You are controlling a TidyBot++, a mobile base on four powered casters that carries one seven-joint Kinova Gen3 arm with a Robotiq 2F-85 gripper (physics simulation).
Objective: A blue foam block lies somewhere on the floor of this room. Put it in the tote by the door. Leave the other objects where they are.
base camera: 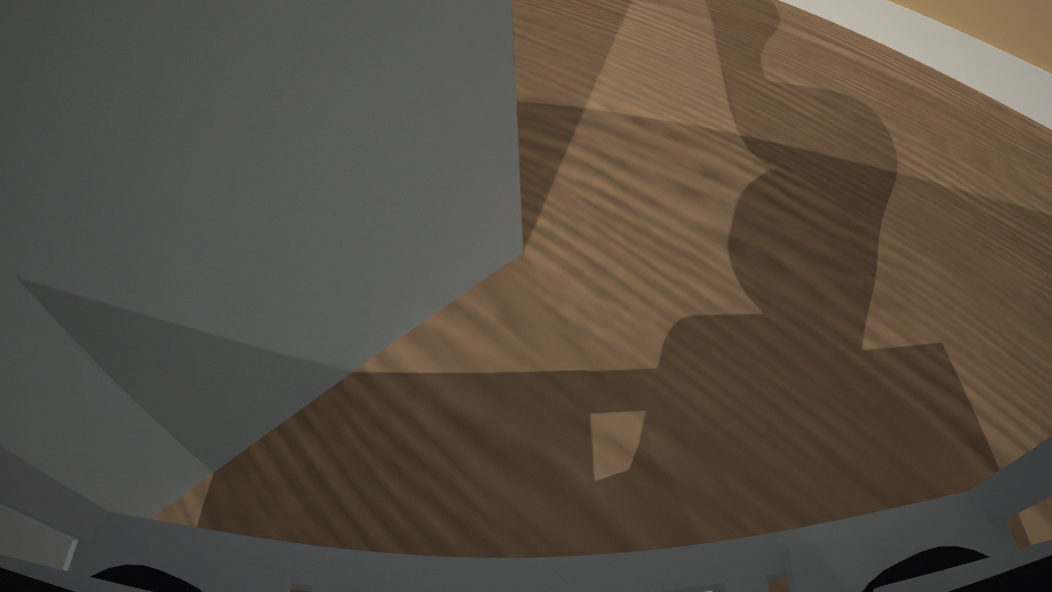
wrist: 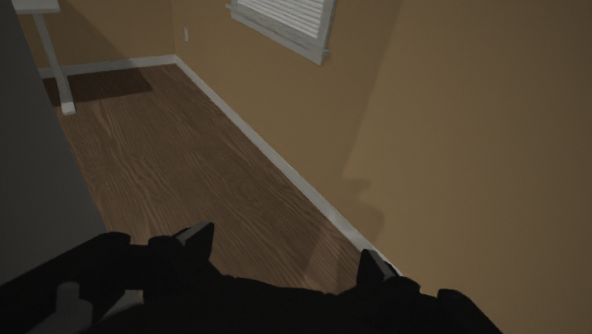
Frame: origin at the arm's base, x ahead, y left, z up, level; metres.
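Where they show: gripper, fingertip midpoint: (wrist: 285,252).
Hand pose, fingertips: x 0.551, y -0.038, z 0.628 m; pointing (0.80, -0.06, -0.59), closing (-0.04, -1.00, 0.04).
Observation:
After its pixels a point has its place.
My gripper (wrist: 285,252) {y -0.038, x 0.551, z 0.628 m} is open, with its two dark fingertips wide apart at the bottom of the wrist view and wood floor and skirting board showing beyond them. Nothing is between the fingers. The blue foam block does not show in the base camera view or in the wrist view. The tote and the door do not show in either view.
A large grey panel (base camera: 264,161) {y 0.138, x 0.318, z -0.200 m} (wrist: 35,165) {y 0.148, x 0.590, z 0.621 m} stands close on the left. A tan wall (wrist: 450,150) {y -0.571, x 1.232, z 0.327 m} with a white skirting board (wrist: 280,162) {y 0.000, x 1.841, z -0.337 m} (base camera: 949,51) {y -0.820, x 0.939, z -0.350 m} runs along the right. A white-legged table (wrist: 52,65) {y 1.818, x 2.268, z -0.134 m} stands at the far left, and a window (wrist: 285,20) {y 0.092, x 1.954, z 0.477 m} is in the wall.

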